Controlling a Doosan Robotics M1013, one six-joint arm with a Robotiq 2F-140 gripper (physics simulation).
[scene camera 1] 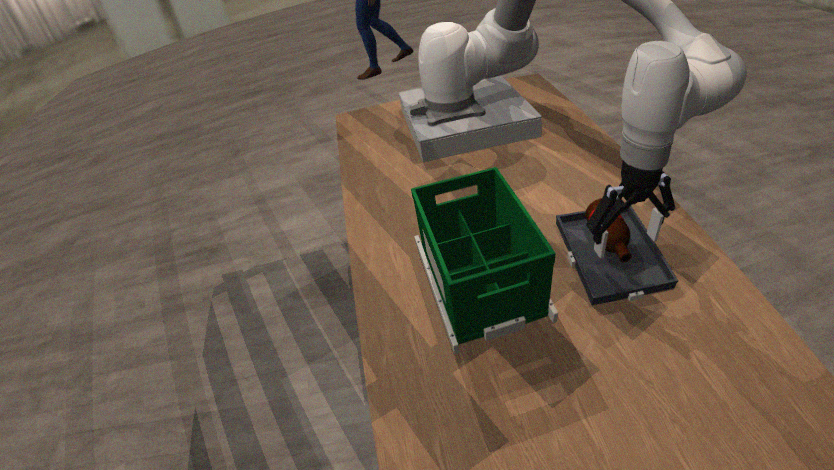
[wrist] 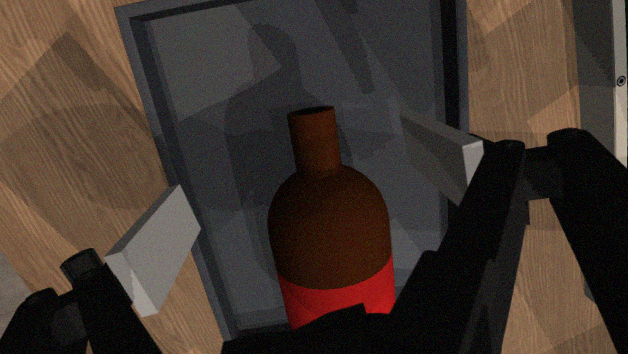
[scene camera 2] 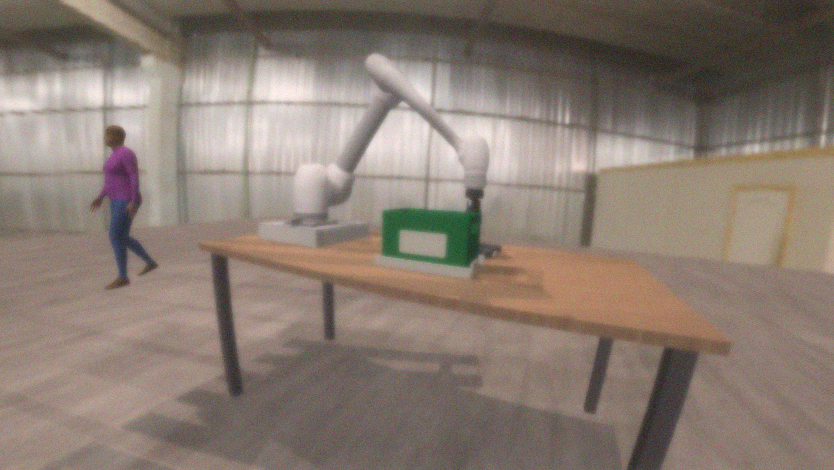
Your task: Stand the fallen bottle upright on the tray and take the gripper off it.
I see my gripper (scene camera 1: 625, 245) and a brown bottle (scene camera 1: 619, 235).
The brown bottle is seen too in the wrist view (wrist: 328, 225). My gripper shows as well in the wrist view (wrist: 295, 173).
